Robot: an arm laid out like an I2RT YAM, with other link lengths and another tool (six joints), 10 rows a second.
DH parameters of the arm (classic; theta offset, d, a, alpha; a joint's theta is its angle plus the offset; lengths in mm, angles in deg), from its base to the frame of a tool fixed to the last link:
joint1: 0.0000 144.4 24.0 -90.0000
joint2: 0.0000 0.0 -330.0 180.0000
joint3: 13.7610 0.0 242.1 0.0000
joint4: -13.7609 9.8 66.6 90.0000
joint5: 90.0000 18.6 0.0 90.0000
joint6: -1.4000 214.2 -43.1 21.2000
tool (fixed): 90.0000 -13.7 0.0 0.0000
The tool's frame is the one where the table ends.
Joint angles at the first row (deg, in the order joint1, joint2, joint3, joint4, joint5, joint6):
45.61, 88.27, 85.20, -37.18, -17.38, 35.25
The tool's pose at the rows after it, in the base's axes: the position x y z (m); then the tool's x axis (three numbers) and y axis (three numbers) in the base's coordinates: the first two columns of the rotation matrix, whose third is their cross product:
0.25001, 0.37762, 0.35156, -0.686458, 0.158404, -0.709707, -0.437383, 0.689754, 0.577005
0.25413, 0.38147, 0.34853, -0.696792, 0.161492, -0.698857, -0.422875, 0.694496, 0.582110
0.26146, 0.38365, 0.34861, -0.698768, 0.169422, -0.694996, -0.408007, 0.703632, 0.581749
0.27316, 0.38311, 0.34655, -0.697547, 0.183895, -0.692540, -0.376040, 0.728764, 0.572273
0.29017, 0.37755, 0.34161, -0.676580, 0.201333, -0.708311, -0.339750, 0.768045, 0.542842
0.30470, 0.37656, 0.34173, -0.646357, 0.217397, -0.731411, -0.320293, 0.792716, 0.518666
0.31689, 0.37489, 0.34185, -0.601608, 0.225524, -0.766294, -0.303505, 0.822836, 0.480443
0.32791, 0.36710, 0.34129, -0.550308, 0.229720, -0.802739, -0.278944, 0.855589, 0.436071
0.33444, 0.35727, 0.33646, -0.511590, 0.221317, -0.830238, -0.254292, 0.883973, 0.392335
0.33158, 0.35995, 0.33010, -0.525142, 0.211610, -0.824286, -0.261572, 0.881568, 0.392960
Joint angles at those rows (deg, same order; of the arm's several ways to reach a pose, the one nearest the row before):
45.56, 89.19, 85.07, -37.35, -16.97, 35.16
45.52, 90.35, 85.84, -37.53, -17.05, 35.86
45.24, 91.50, 87.32, -38.16, -16.65, 36.36
44.83, 92.82, 89.12, -39.42, -15.08, 37.32
44.23, 93.80, 90.23, -40.17, -11.78, 37.86
44.22, 94.73, 91.50, -40.01, -8.60, 38.22
44.96, 95.20, 92.28, -39.65, -3.95, 38.40
45.47, 94.88, 91.96, -39.12, 1.13, 38.37
45.87, 94.25, 90.62, -38.61, 5.35, 38.12
46.00, 94.51, 89.87, -38.23, 4.59, 37.97

